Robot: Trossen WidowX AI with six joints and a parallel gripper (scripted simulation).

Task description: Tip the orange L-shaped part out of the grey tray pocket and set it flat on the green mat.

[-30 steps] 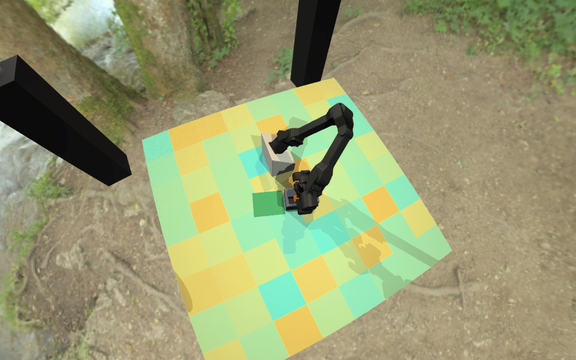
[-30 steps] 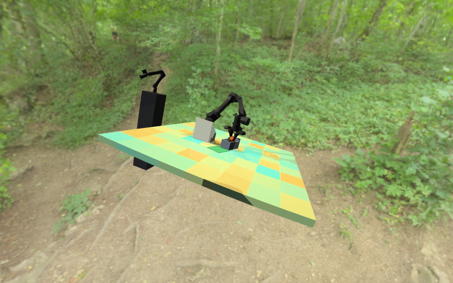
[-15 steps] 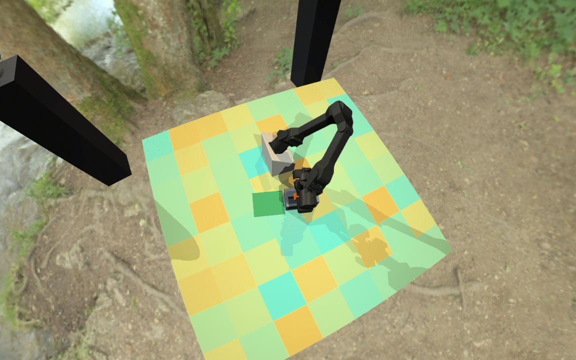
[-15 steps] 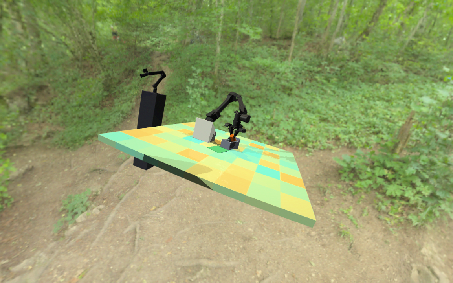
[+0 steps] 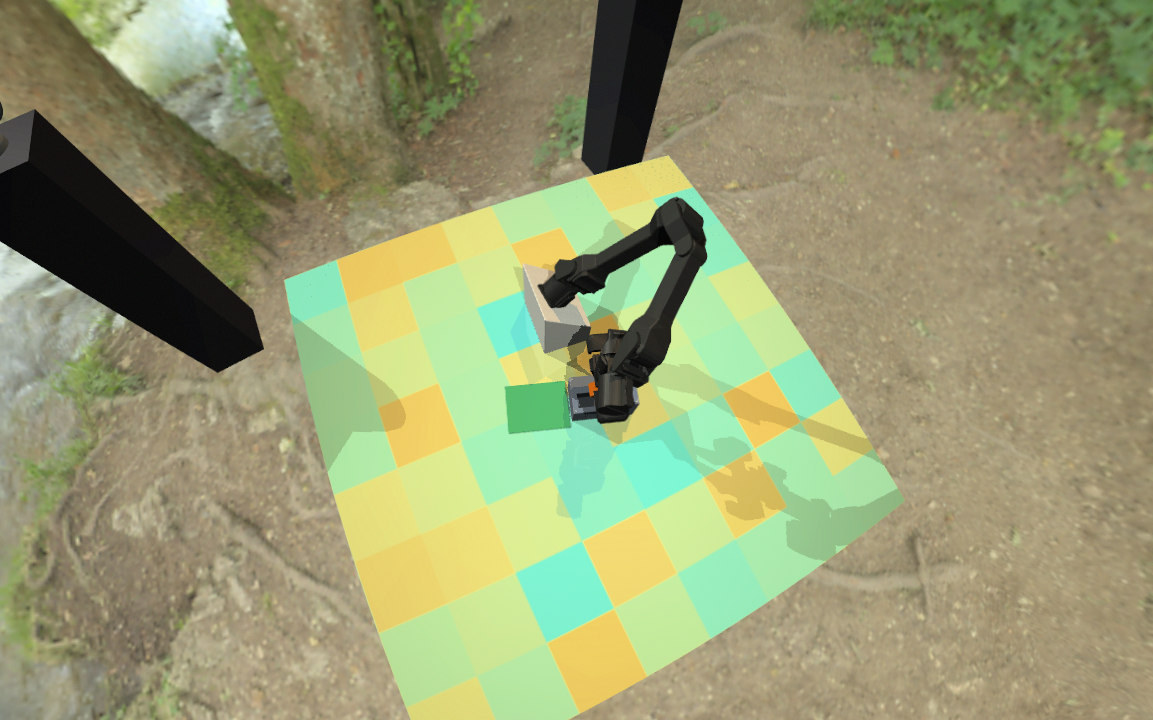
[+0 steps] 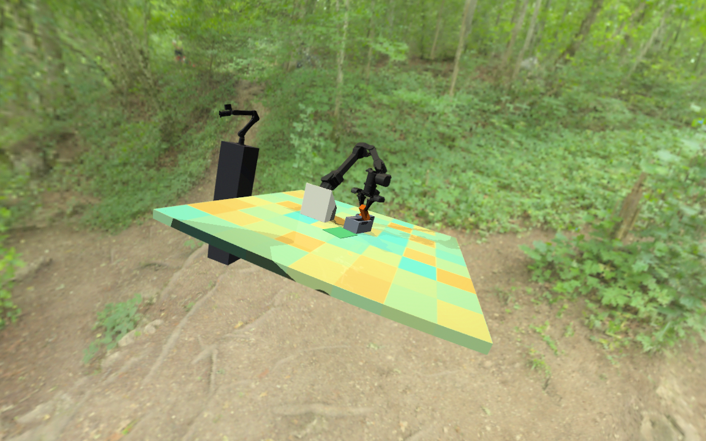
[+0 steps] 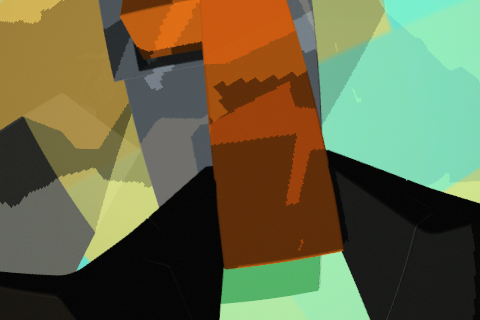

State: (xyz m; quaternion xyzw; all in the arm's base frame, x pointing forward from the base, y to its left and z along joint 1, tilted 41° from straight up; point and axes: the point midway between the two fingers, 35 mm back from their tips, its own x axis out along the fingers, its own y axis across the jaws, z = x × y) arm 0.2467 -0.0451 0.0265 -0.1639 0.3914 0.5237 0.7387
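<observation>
The green mat lies 130 mm to the right of my gripper tip, 130 mm below it and 70 mm behind it. Also, from my gripper tip: orange L-shaped part: 40 mm to the left, 30 mm below.
</observation>
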